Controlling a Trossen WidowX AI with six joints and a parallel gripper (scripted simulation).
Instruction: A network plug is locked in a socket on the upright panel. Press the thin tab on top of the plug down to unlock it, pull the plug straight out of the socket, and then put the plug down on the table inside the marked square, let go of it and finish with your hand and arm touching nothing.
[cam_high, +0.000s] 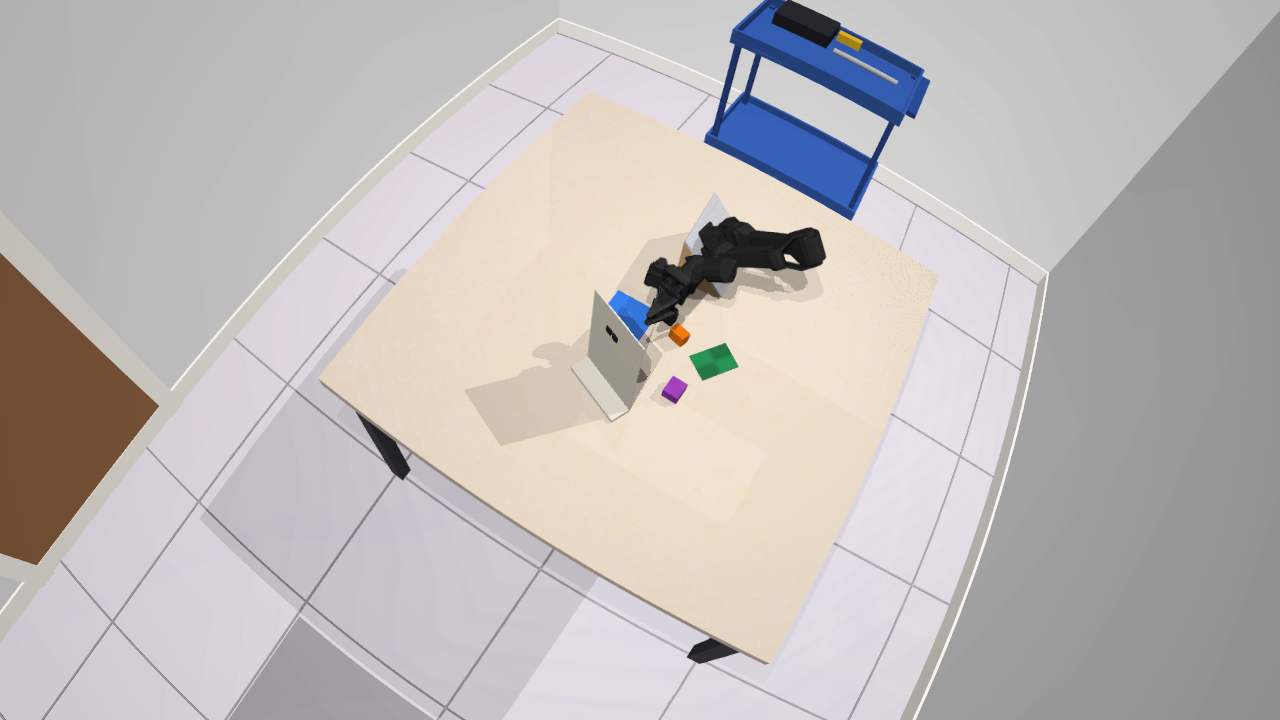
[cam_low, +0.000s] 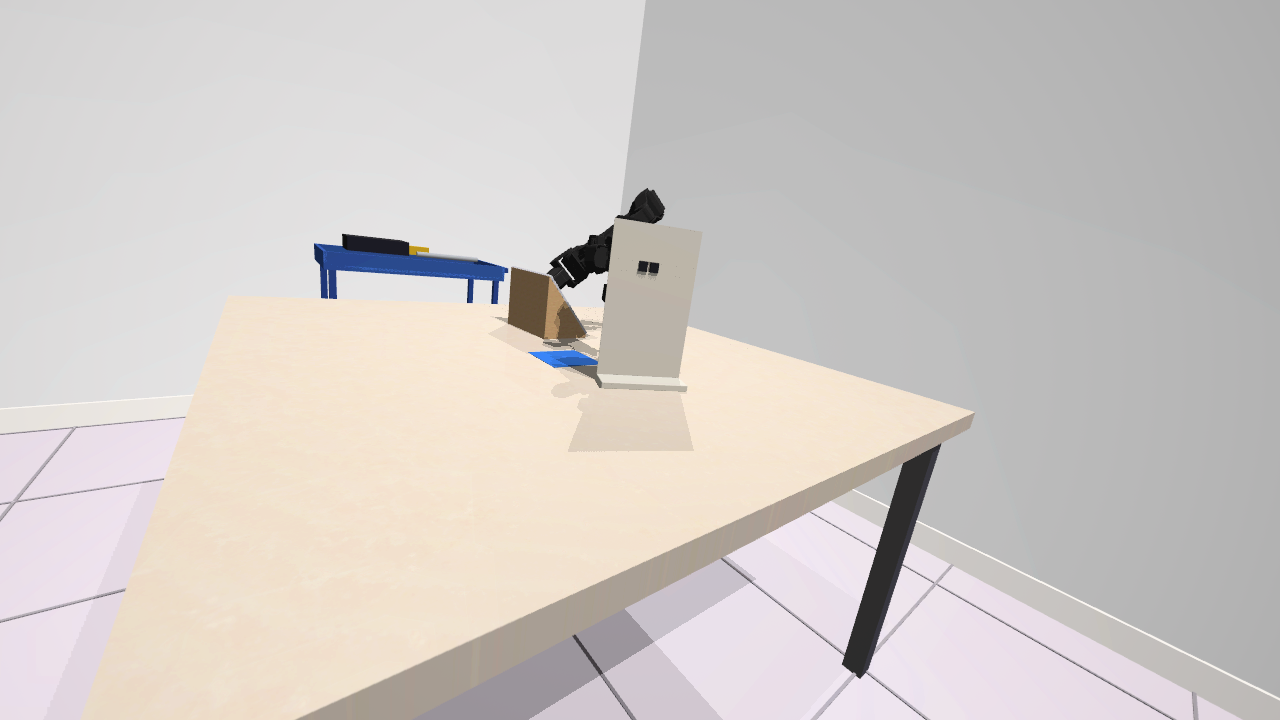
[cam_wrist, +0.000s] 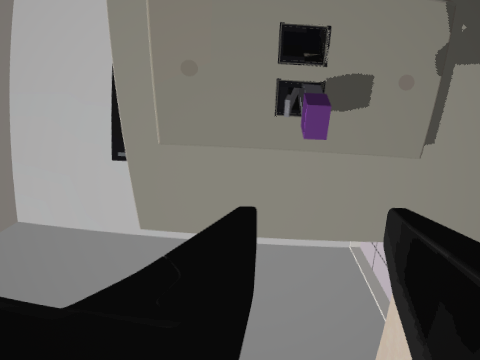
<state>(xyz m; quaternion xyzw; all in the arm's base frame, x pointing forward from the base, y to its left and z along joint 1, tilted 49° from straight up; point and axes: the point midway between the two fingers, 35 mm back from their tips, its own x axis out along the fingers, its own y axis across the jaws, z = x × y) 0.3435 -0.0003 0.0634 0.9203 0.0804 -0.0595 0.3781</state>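
Now: gripper tip 6 cm short of the purple plug and 2 cm to the left of it. Also, from my gripper tip: blue square (10 cm behind, 10 cm to the right, 22 cm below); upright grey panel (8 cm ahead, 3 cm to the right, 8 cm below).
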